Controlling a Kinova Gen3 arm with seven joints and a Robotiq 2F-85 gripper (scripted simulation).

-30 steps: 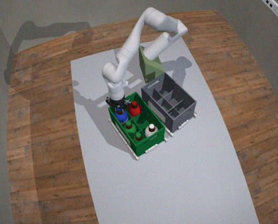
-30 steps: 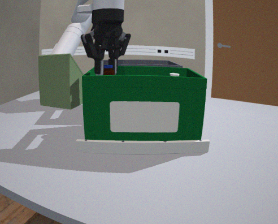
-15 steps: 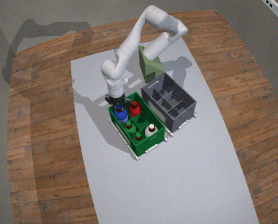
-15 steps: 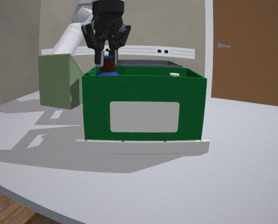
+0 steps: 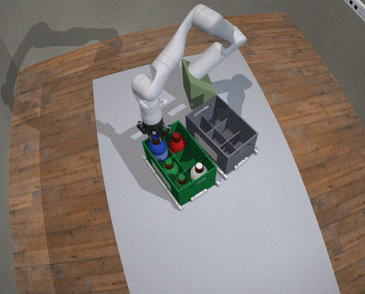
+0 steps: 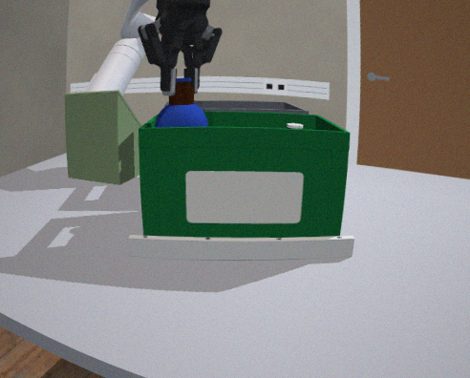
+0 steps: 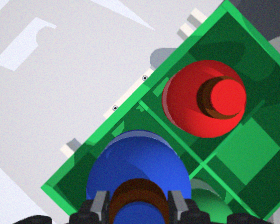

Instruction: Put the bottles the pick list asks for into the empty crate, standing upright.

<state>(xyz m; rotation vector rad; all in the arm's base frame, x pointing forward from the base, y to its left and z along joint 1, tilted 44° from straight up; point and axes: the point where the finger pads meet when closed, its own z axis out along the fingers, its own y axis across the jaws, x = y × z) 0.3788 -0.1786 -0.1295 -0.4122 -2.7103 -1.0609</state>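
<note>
My gripper is now 70 mm above the blue-label bottle. Also, from my hand: green crate 60 mm ahead, 80 mm to the left, 150 mm below; then white-label bottle 120 mm ahead, 150 mm to the left, 150 mm below; then red-label bottle 40 mm behind, 80 mm to the left, 150 mm below.
</note>
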